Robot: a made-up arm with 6 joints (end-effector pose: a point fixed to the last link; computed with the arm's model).
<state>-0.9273 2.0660 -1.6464 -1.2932 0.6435 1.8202</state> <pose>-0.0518 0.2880 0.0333 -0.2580 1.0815 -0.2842</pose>
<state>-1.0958 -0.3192 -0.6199 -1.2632 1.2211 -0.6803</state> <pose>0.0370 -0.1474 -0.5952 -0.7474 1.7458 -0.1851</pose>
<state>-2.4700 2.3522 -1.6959 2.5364 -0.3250 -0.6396</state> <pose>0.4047 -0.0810 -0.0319 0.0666 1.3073 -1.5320</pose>
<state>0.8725 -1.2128 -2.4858 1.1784 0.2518 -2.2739</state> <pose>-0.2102 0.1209 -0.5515 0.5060 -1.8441 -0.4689</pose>
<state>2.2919 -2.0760 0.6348 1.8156 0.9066 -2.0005</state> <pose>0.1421 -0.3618 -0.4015 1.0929 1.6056 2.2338</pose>
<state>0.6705 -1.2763 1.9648 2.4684 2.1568 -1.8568</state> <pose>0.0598 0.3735 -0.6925 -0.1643 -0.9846 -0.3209</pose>
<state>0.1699 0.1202 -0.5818 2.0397 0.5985 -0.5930</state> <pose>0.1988 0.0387 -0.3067 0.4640 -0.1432 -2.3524</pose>
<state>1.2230 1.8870 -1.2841 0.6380 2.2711 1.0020</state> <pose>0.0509 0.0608 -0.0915 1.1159 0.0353 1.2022</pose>
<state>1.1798 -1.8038 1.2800 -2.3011 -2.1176 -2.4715</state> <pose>-0.0426 -0.5256 -0.9206 -1.2416 -2.0962 1.6004</pose>
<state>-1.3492 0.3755 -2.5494 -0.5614 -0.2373 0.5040</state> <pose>0.2582 -0.1849 -0.3870 -1.1008 2.1998 -0.3325</pose>
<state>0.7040 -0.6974 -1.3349 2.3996 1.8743 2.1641</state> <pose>0.0383 0.0191 -0.7228 0.5076 -0.1360 1.1267</pose>
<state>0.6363 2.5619 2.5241 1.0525 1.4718 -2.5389</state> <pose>-0.3748 -0.0006 -0.2795 -0.5509 -0.4547 0.1735</pose>
